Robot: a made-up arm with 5 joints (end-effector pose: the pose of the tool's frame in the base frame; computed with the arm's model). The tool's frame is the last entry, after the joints.
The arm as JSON. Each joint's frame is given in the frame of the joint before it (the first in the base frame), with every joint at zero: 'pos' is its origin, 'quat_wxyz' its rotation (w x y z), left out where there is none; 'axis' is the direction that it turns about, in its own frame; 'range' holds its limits. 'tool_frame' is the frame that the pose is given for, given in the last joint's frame.
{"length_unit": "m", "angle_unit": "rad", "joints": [
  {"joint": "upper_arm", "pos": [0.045, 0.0, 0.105], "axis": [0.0, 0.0, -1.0], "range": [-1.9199, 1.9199]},
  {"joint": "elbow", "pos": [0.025, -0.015, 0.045], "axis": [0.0, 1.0, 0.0], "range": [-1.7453, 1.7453]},
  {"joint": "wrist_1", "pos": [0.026, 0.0, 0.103], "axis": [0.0, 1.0, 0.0], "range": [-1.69, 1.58]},
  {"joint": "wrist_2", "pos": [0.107, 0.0, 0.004], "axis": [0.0, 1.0, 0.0], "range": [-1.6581, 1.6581]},
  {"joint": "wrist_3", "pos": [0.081, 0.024, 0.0], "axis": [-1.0, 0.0, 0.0], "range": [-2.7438, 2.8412]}
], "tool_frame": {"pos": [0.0, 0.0, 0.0], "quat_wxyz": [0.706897, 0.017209, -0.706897, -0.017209]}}
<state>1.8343 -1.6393 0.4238 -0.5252 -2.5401</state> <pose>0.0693 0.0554 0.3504 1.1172 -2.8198 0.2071</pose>
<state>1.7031 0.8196 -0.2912 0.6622 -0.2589</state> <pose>0.0219 -0.2416 0.0756 -0.2903 -0.3462 -1.9826</pose>
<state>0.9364 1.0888 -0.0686 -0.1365 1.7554</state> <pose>0.1940 -0.1872 0.0230 -0.6821 -0.1736 0.7392</pose>
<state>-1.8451 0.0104 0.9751 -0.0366 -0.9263</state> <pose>-0.0075 0.1532 0.0999 0.6331 -0.1027 0.8412</pose>
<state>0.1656 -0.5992 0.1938 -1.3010 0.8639</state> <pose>0.1196 -0.0034 0.3759 1.4188 2.6573 0.0653</pose>
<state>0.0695 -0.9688 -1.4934 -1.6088 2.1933</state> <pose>-0.1333 0.0214 0.2290 0.6871 0.3436 1.9918</pose>
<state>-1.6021 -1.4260 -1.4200 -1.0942 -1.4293</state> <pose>0.0433 -0.2334 0.1599 -0.7723 0.0238 0.1179</pose>
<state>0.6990 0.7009 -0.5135 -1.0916 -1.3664</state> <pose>0.2554 -0.1651 0.2596 0.9457 -2.5275 -0.8137</pose>
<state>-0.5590 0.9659 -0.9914 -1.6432 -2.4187</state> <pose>0.2297 0.1261 0.2745 -3.0774 0.1775 -0.1232</pose>
